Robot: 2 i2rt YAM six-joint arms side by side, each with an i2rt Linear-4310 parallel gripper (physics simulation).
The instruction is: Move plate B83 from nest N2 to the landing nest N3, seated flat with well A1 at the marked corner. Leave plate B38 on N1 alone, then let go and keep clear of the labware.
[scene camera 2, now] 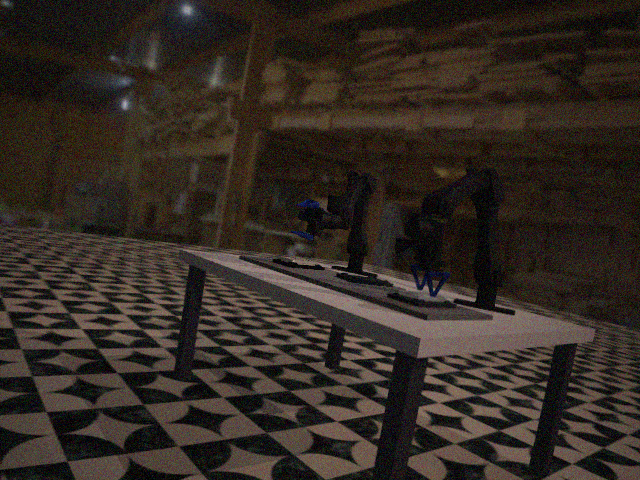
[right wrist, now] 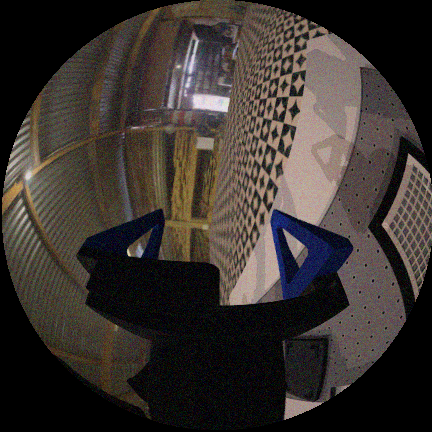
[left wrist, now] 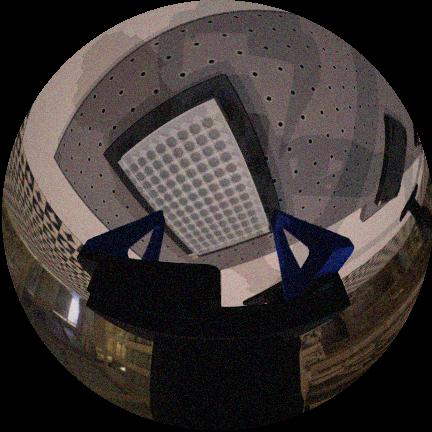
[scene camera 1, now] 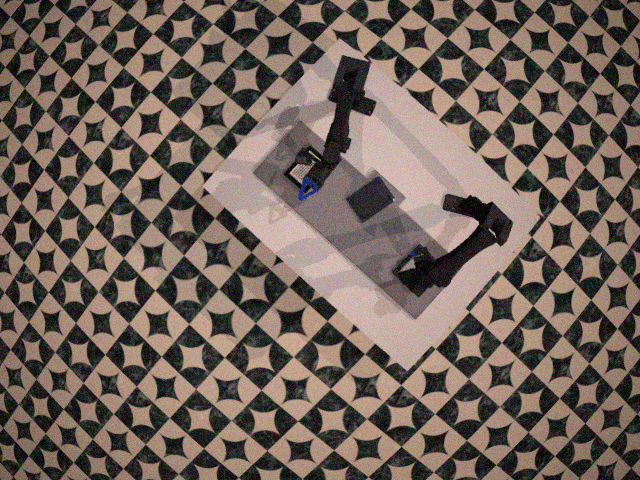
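A pale well plate (scene camera 1: 408, 264) (left wrist: 192, 180) sits in a dark nest (left wrist: 245, 122) at the right end of the board in scene camera 1. My left gripper (scene camera 2: 430, 281) (left wrist: 217, 215) is open, pointing down low over this plate, its blue fingertips toward either side; contact cannot be told. A second pale plate (scene camera 1: 301, 173) (right wrist: 416, 212) sits in the nest (right wrist: 398, 265) at the board's left end. The middle nest (scene camera 1: 371, 198) (scene camera 2: 363, 279) (left wrist: 391, 157) (right wrist: 306, 370) is dark and holds no plate. My right gripper (scene camera 1: 308, 189) (scene camera 2: 306, 219) (right wrist: 217, 214) is open, empty and raised. Plate labels and corner marks are not readable.
The nests stand on a grey perforated board (scene camera 1: 323, 211) (left wrist: 330, 100) on a pale table (scene camera 1: 336, 289) (scene camera 2: 310, 299). The right arm (scene camera 1: 338, 124) reaches over the board near the left nest. The left arm (scene camera 1: 460, 253) covers part of the right nest in scene camera 1.
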